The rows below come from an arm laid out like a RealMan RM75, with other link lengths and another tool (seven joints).
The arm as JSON. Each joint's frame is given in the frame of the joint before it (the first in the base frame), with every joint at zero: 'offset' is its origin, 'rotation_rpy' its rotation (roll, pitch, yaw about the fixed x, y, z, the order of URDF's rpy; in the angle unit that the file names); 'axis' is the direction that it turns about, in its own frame. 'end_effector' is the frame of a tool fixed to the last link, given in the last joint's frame.
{
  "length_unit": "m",
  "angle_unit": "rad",
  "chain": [
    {
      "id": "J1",
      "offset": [
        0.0,
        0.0,
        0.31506
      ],
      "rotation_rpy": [
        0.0,
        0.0,
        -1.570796
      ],
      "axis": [
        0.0,
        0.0,
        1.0
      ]
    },
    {
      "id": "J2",
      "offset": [
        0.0,
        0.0,
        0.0
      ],
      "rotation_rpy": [
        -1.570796,
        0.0,
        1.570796
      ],
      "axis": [
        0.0,
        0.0,
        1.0
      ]
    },
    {
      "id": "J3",
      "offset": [
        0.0,
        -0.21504,
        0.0
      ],
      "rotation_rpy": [
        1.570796,
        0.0,
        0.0
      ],
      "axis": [
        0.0,
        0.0,
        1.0
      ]
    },
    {
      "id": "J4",
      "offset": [
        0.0,
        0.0,
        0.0
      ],
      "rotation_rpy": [
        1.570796,
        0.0,
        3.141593
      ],
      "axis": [
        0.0,
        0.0,
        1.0
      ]
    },
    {
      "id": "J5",
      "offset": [
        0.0,
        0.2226,
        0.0
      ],
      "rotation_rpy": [
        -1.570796,
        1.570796,
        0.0
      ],
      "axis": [
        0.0,
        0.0,
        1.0
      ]
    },
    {
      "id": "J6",
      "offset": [
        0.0,
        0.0,
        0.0
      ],
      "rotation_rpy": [
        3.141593,
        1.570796,
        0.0
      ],
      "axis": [
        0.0,
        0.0,
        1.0
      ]
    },
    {
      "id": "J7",
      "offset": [
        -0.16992,
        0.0,
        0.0
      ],
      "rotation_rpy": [
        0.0,
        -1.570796,
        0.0
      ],
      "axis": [
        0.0,
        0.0,
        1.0
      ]
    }
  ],
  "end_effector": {
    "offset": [
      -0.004,
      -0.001,
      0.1
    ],
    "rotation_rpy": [
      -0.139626,
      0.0,
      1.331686
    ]
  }
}
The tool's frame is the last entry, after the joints.
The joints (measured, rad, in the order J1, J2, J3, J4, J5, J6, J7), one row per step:
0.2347 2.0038 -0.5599 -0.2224 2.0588 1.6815 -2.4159
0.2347 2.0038 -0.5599 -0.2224 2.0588 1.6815 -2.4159
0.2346 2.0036 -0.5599 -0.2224 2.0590 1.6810 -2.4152
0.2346 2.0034 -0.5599 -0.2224 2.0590 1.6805 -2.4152
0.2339 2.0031 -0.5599 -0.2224 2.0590 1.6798 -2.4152
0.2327 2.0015 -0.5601 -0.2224 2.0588 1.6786 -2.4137
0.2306 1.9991 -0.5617 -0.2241 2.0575 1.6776 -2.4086
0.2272 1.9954 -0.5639 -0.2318 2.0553 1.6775 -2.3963
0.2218 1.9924 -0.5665 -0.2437 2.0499 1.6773 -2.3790
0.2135 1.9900 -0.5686 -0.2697 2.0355 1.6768 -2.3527
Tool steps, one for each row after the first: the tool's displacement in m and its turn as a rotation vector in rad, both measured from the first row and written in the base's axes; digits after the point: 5 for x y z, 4 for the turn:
0.00000 0.00000 0.00000 0.0000 0.0000 0.0000
0.00019 0.00004 0.00009 -0.0002 0.0004 -0.0006
0.00034 0.00011 0.00012 -0.0003 0.0002 -0.0011
0.00080 0.00001 0.00018 -0.0003 -0.0002 -0.0025
0.00171 -0.00014 0.00056 -0.0013 -0.0006 -0.0047
0.00258 -0.00047 0.00089 -0.0051 -0.0006 -0.0061
0.00310 -0.00087 0.00249 -0.0106 -0.0004 -0.0045
0.00357 -0.00168 0.00366 -0.0203 0.0005 -0.0024
0.00310 -0.00268 0.00502 -0.0366 -0.0041 0.0045

